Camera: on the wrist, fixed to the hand. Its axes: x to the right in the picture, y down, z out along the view.
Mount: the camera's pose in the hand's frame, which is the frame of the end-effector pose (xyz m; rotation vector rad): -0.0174 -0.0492 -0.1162 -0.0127 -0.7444 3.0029
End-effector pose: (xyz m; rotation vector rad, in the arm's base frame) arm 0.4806 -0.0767 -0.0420 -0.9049 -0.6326 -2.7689
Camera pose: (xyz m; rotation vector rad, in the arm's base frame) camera 0.4198 -0.0833 -0.1537 -0.9180 0.5755 0.2691
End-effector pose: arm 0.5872 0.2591 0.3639 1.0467 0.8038 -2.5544
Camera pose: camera 0.6434 0.3674 0.3274 0.1336 -0.7626 0.0455
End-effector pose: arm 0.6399 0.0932 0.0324 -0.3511 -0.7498 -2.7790
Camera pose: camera 0.6226 0.0773 -0.0928 -1.0088 0.1790 0.2561
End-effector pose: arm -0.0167 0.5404 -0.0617 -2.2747 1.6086 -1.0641
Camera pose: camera -0.0550 0.6061 0.0405 1.0221 1.7935 0.6210
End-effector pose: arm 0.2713 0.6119 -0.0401 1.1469 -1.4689 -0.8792
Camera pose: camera 0.3954 0.6201 -0.0676 -1.8559 -1.6574 1.0311
